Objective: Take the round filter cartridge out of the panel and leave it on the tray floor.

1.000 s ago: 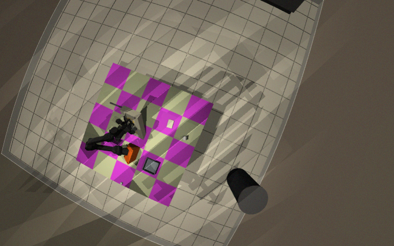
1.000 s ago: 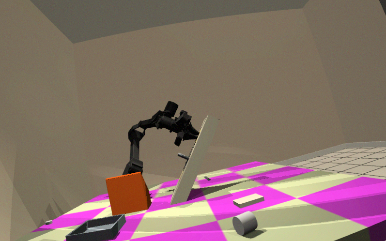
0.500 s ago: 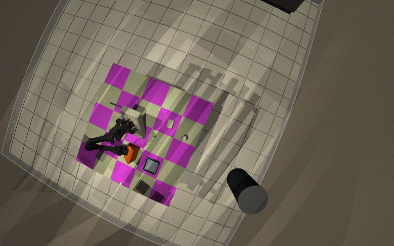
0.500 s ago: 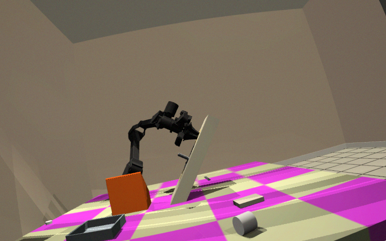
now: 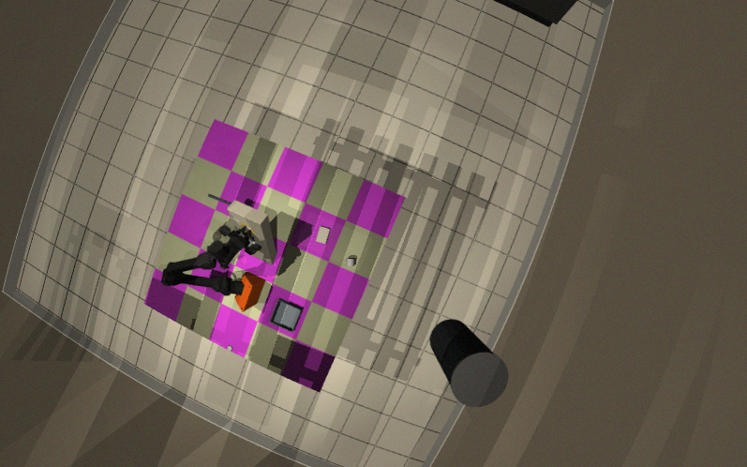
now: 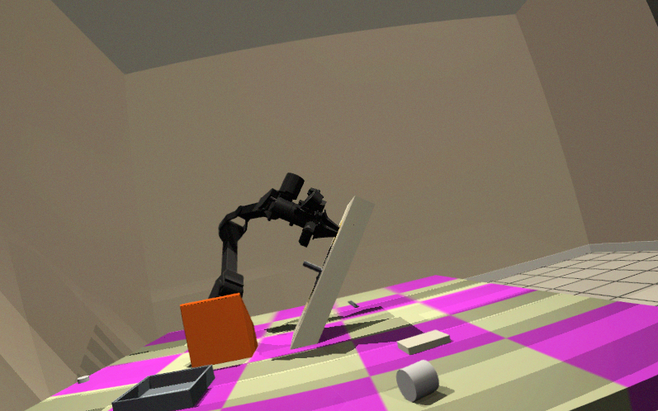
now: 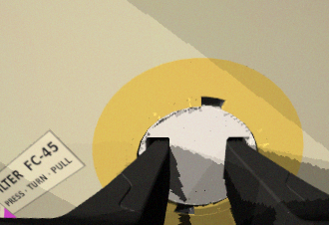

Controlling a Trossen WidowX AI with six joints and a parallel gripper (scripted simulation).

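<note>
Right now the round filter cartridge is 10 mm below my gripper tip and 10 mm ahead of it. The rest, counted from my gripper tip: flat beige slab (310 mm to the right, 260 mm below, 60 mm ahead); grey tray (460 mm behind, 260 mm below, 250 mm to the right).
</note>
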